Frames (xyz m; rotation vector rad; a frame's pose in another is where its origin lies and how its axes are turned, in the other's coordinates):
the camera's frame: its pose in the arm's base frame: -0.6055 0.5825 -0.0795 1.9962 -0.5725 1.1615
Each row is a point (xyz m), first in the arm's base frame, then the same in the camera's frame.
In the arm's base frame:
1: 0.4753 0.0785 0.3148
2: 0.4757 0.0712 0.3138
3: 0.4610 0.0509 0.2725
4: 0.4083 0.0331 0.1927
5: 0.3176 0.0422 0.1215
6: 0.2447 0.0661 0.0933
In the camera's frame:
1: 0.8784 -0.2774 0.8539
2: 0.8778 -0.2735 0.8601
3: 0.8348 -0.2663 0.8810
4: 0.7396 -0.2492 0.8914
5: 0.6330 -0.2196 0.8576
6: 0.5725 -0.1952 0.8084

